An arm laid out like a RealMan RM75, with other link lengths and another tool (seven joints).
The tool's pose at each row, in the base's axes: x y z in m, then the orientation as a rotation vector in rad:
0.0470 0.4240 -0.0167 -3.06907 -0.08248 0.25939
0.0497 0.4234 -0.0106 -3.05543 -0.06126 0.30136
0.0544 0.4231 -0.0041 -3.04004 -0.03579 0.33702
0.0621 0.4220 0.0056 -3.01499 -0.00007 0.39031
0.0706 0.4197 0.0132 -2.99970 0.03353 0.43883
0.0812 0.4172 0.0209 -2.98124 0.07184 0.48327
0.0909 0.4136 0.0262 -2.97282 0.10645 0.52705
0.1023 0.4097 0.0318 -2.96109 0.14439 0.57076
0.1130 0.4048 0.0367 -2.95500 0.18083 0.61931
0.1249 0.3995 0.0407 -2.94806 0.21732 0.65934
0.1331 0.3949 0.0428 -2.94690 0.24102 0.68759
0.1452 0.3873 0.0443 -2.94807 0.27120 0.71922
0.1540 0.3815 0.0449 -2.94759 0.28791 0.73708
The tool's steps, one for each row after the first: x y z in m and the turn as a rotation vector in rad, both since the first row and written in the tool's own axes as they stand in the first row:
0.0016 0.0003 -0.0065 0.01217 -0.02726 0.01349
0.0051 0.0004 -0.0137 0.02622 -0.05059 0.02956
0.0110 0.0013 -0.0246 0.04795 -0.08596 0.05221
0.0180 0.0035 -0.0337 0.05916 -0.11803 0.07443
0.0270 0.0060 -0.0432 0.07307 -0.14775 0.09965
0.0355 0.0097 -0.0502 0.07595 -0.17649 0.12326
0.0456 0.0138 -0.0579 0.08111 -0.20544 0.14899
0.0550 0.0189 -0.0648 0.07872 -0.23706 0.17423
0.0657 0.0245 -0.0710 0.07764 -0.26316 0.19926
0.0732 0.0293 -0.0747 0.07267 -0.28116 0.21570
0.0844 0.0374 -0.0787 0.06405 -0.30085 0.23653
0.0926 0.0435 -0.0811 0.06005 -0.31206 0.24802

